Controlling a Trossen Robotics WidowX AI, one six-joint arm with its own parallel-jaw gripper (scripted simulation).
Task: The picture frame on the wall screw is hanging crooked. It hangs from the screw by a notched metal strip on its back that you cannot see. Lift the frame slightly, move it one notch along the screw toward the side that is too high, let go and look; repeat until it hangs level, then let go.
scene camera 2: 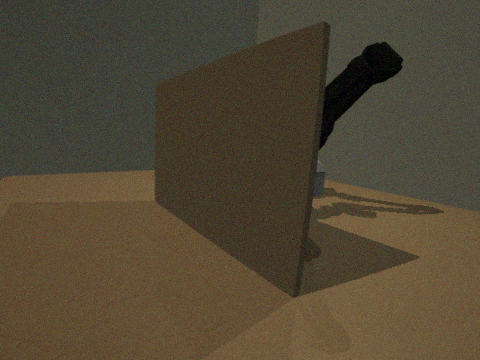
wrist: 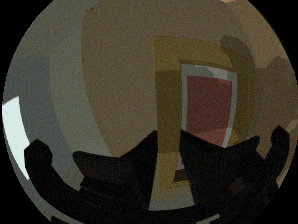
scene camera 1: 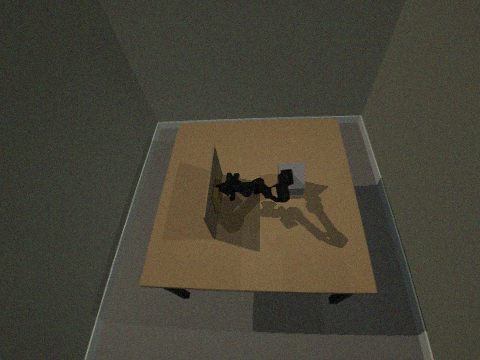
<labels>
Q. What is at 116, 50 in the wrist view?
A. A brown wall panel.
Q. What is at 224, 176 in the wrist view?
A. My gripper.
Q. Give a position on a picture frame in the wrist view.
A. At 208, 90
</labels>
